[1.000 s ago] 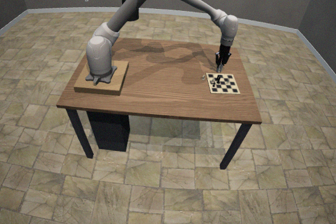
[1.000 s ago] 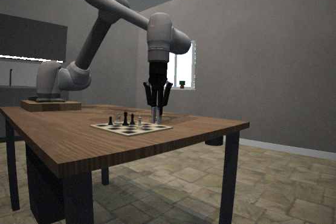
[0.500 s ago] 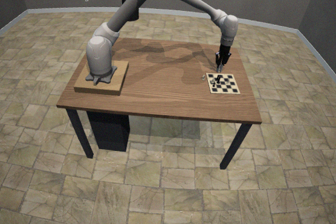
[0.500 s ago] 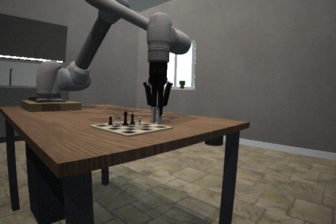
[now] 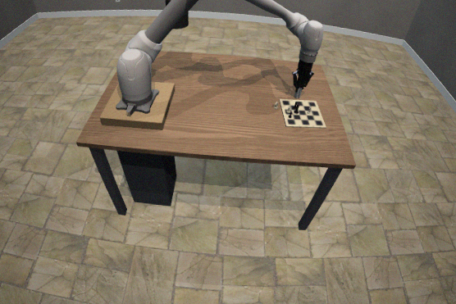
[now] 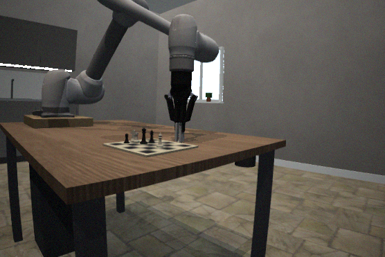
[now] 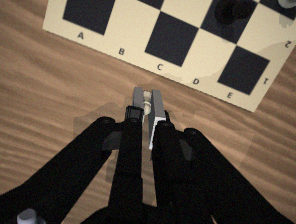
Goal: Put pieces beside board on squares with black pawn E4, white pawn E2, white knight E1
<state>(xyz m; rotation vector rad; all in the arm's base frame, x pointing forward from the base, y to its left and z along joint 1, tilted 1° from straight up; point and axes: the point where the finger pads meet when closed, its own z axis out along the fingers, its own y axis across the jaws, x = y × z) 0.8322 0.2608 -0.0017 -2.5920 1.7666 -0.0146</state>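
The white knight lies 12 cm behind my hand, 12 cm to the right of it and 2 cm below it. From my hand the other things lie so: white pawn 3 cm below; chessboard 2 cm ahead, 14 cm to the right, 4 cm below; pale pawn 6 cm ahead, 13 cm to the right, 1 cm below.
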